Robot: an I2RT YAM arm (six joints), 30 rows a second.
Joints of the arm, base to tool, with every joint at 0 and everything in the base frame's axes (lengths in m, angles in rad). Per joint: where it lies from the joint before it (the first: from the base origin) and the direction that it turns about. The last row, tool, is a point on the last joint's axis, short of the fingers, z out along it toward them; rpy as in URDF.
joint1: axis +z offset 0 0 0.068
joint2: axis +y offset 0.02 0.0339 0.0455
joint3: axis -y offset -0.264 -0.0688 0
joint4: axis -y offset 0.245 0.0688 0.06
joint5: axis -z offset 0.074 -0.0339 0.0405
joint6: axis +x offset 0.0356 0 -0.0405
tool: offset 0 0 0 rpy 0 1.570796 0
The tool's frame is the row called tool.
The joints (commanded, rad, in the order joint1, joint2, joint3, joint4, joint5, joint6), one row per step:
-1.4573, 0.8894, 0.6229, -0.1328, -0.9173, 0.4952
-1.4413, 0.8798, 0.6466, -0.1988, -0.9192, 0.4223
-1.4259, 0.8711, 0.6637, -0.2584, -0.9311, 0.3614
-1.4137, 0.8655, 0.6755, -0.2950, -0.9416, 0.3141
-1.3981, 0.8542, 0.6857, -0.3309, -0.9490, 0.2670
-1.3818, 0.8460, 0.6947, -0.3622, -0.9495, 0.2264
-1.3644, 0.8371, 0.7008, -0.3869, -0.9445, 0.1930
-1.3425, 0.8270, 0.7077, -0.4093, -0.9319, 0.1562
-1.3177, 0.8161, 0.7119, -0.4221, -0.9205, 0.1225
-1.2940, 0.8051, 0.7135, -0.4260, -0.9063, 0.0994
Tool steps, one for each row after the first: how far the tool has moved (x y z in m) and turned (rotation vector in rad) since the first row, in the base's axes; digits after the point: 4 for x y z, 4 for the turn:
0.0027, 0.0040, 0.0040, -0.0299, 0.0364, 0.0356
0.0052, 0.0084, 0.0062, -0.0487, 0.0616, 0.0777
0.0073, 0.0115, 0.0082, -0.0708, 0.0787, 0.1118
0.0096, 0.0158, 0.0105, -0.0981, 0.0956, 0.1465
0.0120, 0.0194, 0.0123, -0.1205, 0.1125, 0.1744
0.0143, 0.0229, 0.0136, -0.1413, 0.1286, 0.1969
0.0171, 0.0266, 0.0154, -0.1699, 0.1492, 0.2184
0.0204, 0.0304, 0.0173, -0.2039, 0.1664, 0.2423
0.0233, 0.0338, 0.0190, -0.2350, 0.1800, 0.2594

